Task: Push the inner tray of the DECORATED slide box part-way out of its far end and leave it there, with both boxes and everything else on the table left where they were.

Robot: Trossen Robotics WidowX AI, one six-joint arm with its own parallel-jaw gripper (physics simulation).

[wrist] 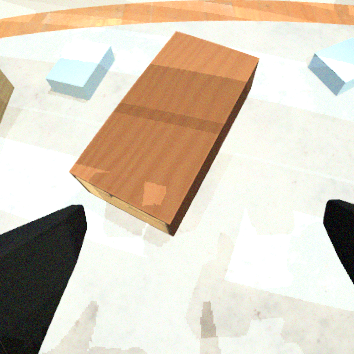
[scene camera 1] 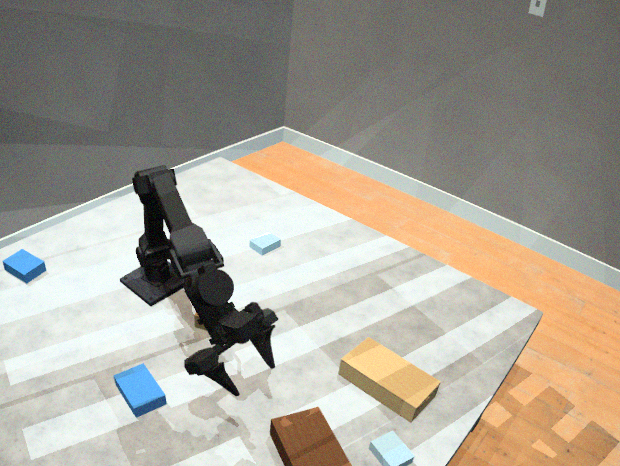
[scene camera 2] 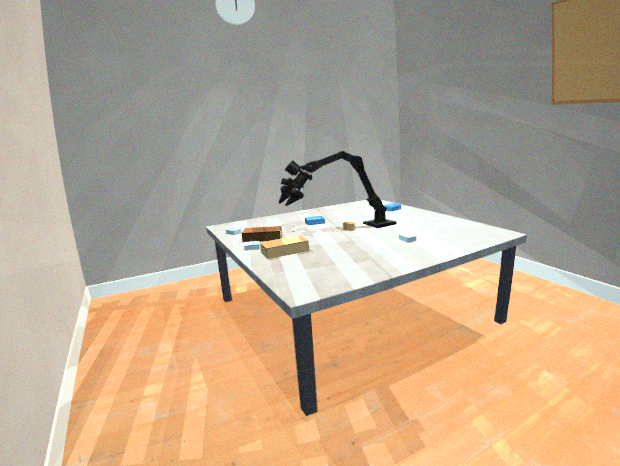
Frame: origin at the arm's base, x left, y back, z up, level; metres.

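Seen in the pictures: gripper, fingertip midpoint: (wrist: pixel 205 214) (scene camera 1: pixel 256 381) (scene camera 2: pixel 282 204); arm's base, link origin: (scene camera 1: pixel 157 276) (scene camera 2: pixel 380 221).
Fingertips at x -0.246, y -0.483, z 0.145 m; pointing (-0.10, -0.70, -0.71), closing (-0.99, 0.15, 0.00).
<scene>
Offsets run from my fingertips to a thing's middle. "spot": to the spot under its first point. Level surfaces: height alone.
A brown wood-grained box @(dx -0.002, dy -0.136, dz -0.136 m) (scene camera 1: pixel 305 438) (scene camera 2: pixel 261 234) (wrist: pixel 165 130) lies flat; its lower part is cut off in scene camera 1. A pale tray end @(spot: dx +0.053, dy -0.052, dz -0.127 m) (wrist: pixel 125 205) shows in its near end, about flush with the sleeve. A tan box @(dx +0.271, dy -0.168, dz -0.136 m) (scene camera 1: pixel 388 375) (scene camera 2: pixel 284 247) (wrist: pixel 4 95) lies beside it, mostly out of the wrist view. I cannot tell from markings which box is the decorated one. My gripper (scene camera 1: pixel 255 380) (scene camera 2: pixel 284 203) (wrist: pixel 205 214) is open and empty, tilted downward above the table, on the robot's side of the brown box and apart from it.
Pale blue blocks @(dx +0.102, dy -0.253, dz -0.149 m) (wrist: pixel 80 72) @(dx -0.233, dy -0.200, dz -0.149 m) (wrist: pixel 337 65) lie on either side of the brown box. Another pale blue block @(dx +0.557, dy +0.349, dz -0.149 m) (scene camera 1: pixel 265 243) (scene camera 2: pixel 407 237) lies nearer the arm base. Blue blocks @(dx -0.063, dy +0.249, dz -0.146 m) (scene camera 1: pixel 140 388) @(dx +0.040, dy +0.815, dz -0.146 m) (scene camera 1: pixel 24 265) and a small tan block @(dx +0.204, dy +0.285, dz -0.141 m) (scene camera 2: pixel 348 225) also rest on the table @(dz -0.161 m) (scene camera 2: pixel 426 250).
</scene>
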